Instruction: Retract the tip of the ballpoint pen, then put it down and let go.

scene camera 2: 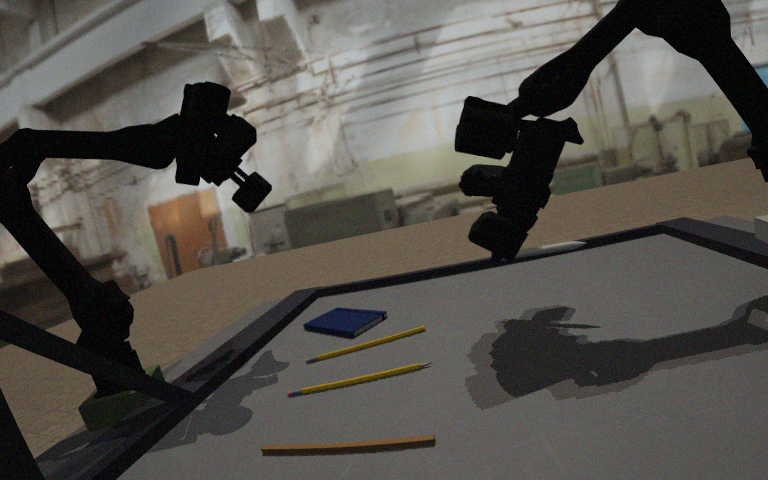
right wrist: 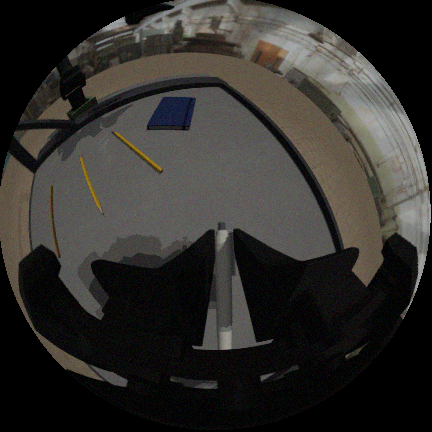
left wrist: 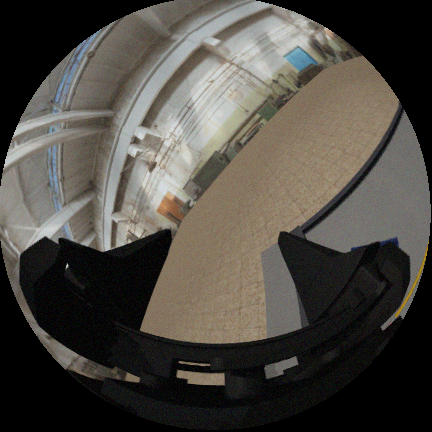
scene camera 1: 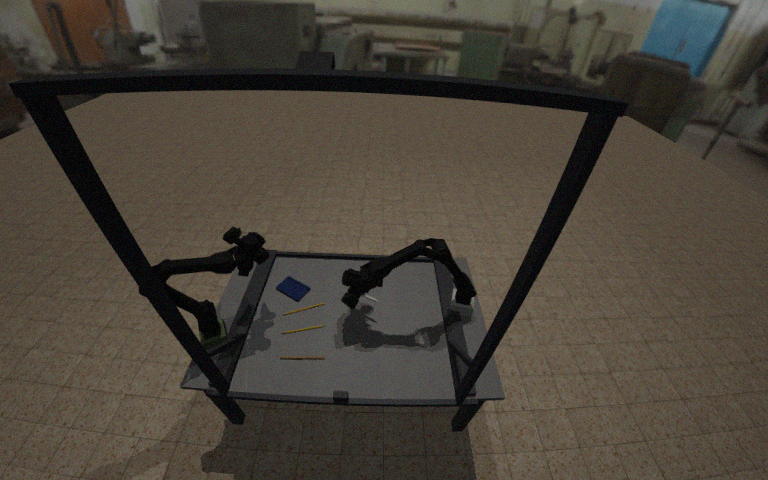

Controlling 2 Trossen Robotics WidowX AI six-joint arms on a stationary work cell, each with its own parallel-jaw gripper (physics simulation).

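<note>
My right gripper is shut on the white-grey ballpoint pen and holds it above the table. In the right wrist view the pen runs lengthwise between the fingers, with its small dark end poking out just past the fingertips. In scene camera 2 its pale tapered end points right. I cannot tell whether the writing tip is out. My left gripper is open and empty, raised over the table's left side.
A blue notebook lies left of the right gripper. Two yellow pencils and an orange-brown stick lie nearer the front. A dark frame surrounds the work cell.
</note>
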